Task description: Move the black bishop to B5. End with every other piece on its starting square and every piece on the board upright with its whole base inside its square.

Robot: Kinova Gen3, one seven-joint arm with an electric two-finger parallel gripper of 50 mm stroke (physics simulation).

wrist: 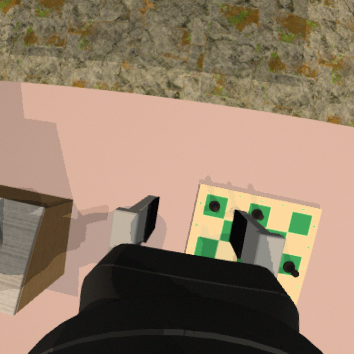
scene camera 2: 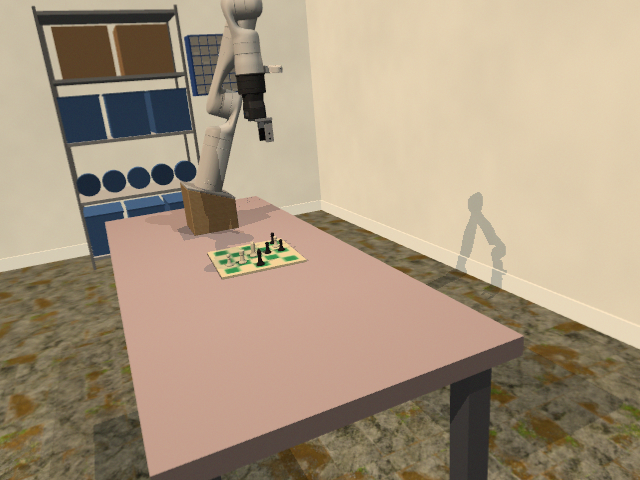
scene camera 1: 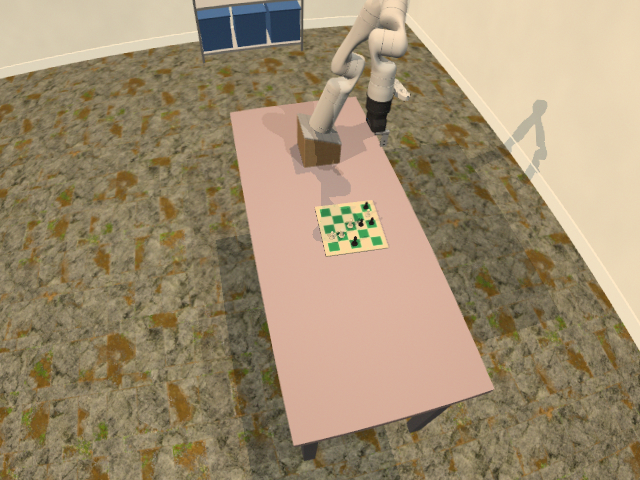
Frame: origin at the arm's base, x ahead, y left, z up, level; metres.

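Seen in the pictures: gripper, fingertip midpoint: [wrist: 194, 218] [scene camera 2: 266, 141] [scene camera 1: 380, 140]; arm's base at its link origin: [scene camera 2: 208, 188] [scene camera 1: 319, 126].
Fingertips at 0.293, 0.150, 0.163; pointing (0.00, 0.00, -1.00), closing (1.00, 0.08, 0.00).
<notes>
Offsets run from my fingertips to a thing's middle, as dx, dy, dz. Level surfaces: height alone.
The chessboard {+0.124, -0.097, -0.289} [scene camera 1: 372, 248] [scene camera 2: 263, 267] [wrist: 314, 215] lies on the table. Black pieces stand upright on it: one {+0.043, -0.024, -0.270} [scene camera 1: 366, 205] [scene camera 2: 272, 237] [wrist: 214, 205] at a corner, one {+0.118, -0.020, -0.270} [scene camera 1: 371, 221] [scene camera 2: 280, 244] [wrist: 257, 214] near the same side, one {+0.121, -0.059, -0.270} [scene camera 1: 360, 222] [scene camera 2: 267, 248] beside it, and a taller one {+0.200, -0.098, -0.264} [scene camera 1: 354, 241] [scene camera 2: 260, 257] [wrist: 289, 266] on the row farthest from the arm's base. They are too small to tell which is the bishop; square labels are unreadable. My gripper [scene camera 1: 383, 141] [scene camera 2: 265, 137] [wrist: 194, 218] is open and empty, high above the table's right side, apart from the board. One finger hides part of the board in the wrist view.
Several white pieces, such as one {+0.121, -0.098, -0.266} [scene camera 1: 350, 224] [scene camera 2: 253, 249], stand among the black ones. The arm's wooden base block [scene camera 1: 320, 150] [scene camera 2: 210, 211] [wrist: 47, 250] stands on the table {dz -0.291} [scene camera 1: 361, 330] [scene camera 2: 289, 341] [wrist: 150, 130] behind the board. A shelf unit [scene camera 2: 124, 78] stands at the back wall.
</notes>
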